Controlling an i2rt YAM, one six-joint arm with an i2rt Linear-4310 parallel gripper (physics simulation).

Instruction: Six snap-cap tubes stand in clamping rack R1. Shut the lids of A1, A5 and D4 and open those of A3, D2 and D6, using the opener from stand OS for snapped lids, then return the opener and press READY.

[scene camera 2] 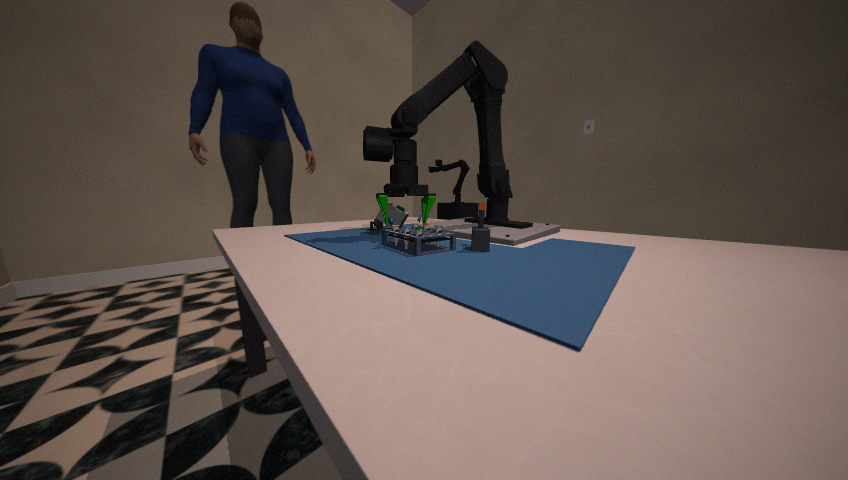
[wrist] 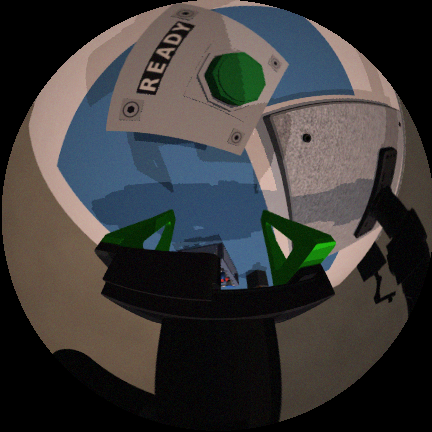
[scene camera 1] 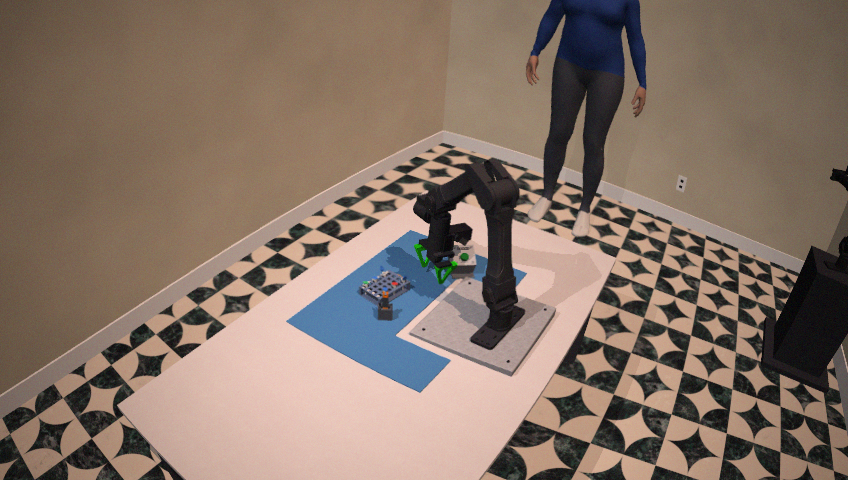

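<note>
My gripper is open, green fingers pointing down, nothing between them. It hangs above the mat, between rack R1 and the READY box. Rack R1 stands on the mat with small tubes and coloured lids; its lids are too small to read, and my gripper body partly hides it in the wrist view. The opener, orange-topped, stands upright in dark stand OS. The READY box has a green button.
A blue mat lies on the white table. The arm's grey baseplate is beside the mat. A person stands beyond the table. Another arm's black stand is off to the side.
</note>
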